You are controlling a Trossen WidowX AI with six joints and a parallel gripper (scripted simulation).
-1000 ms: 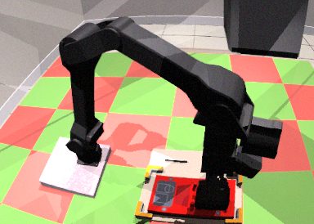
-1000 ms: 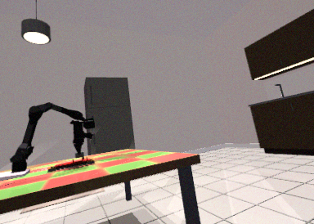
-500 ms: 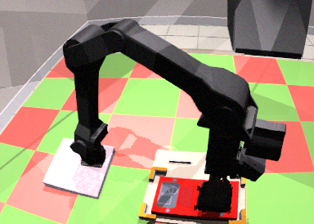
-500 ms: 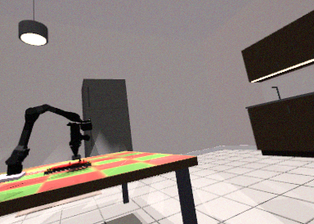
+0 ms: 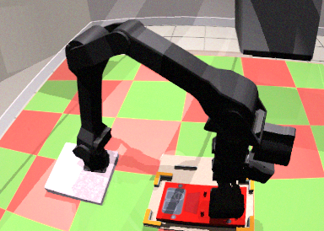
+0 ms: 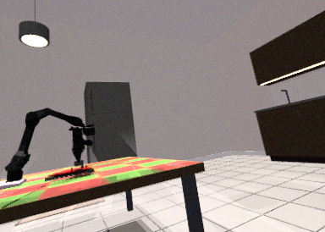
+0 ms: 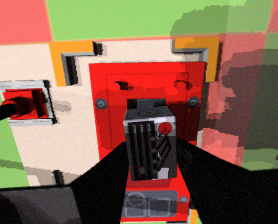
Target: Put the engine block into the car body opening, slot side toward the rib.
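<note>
The grey engine block is 10 mm below my gripper tip.
</note>
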